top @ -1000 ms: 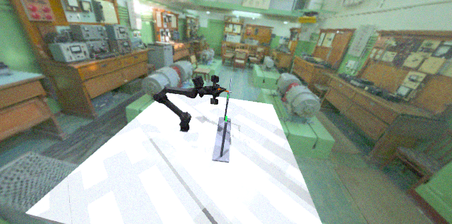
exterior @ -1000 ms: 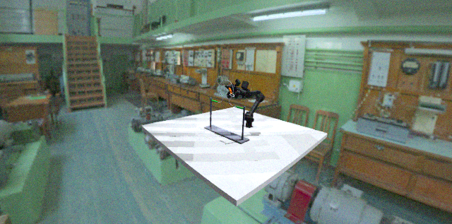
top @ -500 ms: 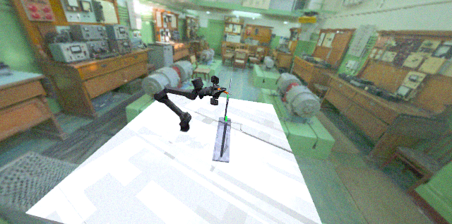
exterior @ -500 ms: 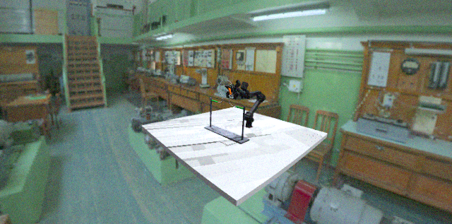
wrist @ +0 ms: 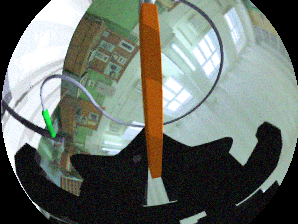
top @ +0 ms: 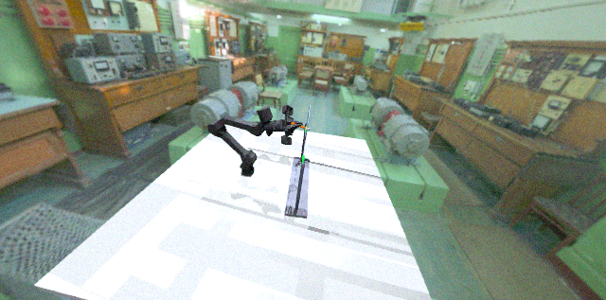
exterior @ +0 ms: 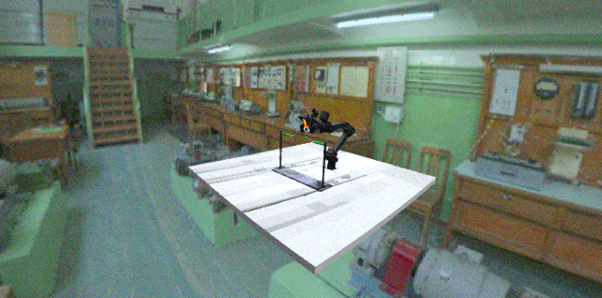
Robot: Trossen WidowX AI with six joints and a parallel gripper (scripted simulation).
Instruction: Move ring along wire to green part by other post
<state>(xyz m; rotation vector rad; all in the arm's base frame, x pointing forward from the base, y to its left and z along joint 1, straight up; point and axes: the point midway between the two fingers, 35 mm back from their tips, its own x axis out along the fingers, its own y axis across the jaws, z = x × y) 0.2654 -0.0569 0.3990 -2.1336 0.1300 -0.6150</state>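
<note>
Now: the ring with orange handle 70 mm to the left of my gripper tip and 50 mm below it.
</note>
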